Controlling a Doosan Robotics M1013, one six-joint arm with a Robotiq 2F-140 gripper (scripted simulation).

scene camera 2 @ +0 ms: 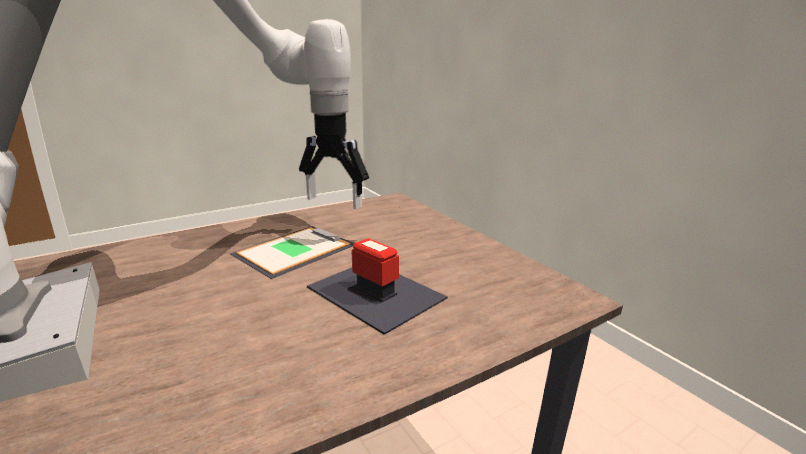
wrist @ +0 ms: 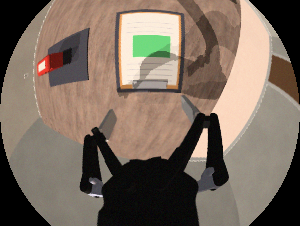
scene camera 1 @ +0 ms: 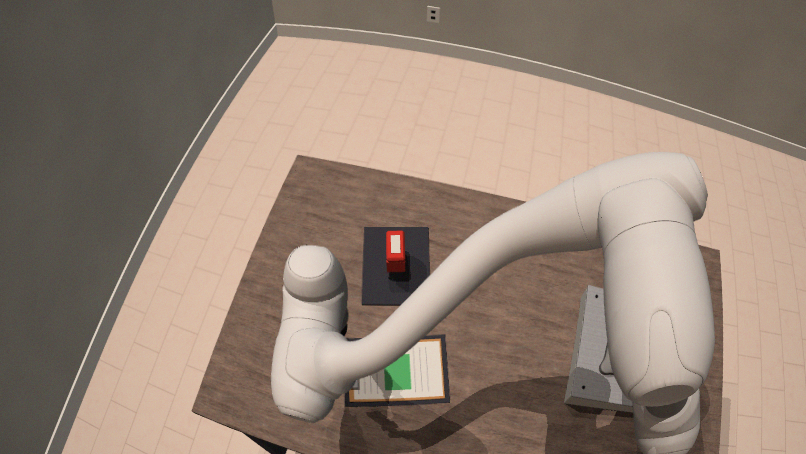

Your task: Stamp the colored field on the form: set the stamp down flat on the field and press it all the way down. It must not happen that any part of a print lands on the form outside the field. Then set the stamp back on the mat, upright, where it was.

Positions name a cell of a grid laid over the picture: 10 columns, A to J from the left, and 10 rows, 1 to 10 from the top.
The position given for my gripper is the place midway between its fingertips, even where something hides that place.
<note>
I see my gripper (scene camera 2: E5), a mat (scene camera 2: F7) and a clipboard (scene camera 1: F9).
My gripper also shows in the wrist view (wrist: E5). The mat also shows in the wrist view (wrist: C2) and in scene camera 1 (scene camera 1: E7). The clipboard also shows in scene camera 2 (scene camera 2: D6) and in the wrist view (wrist: E3).
</note>
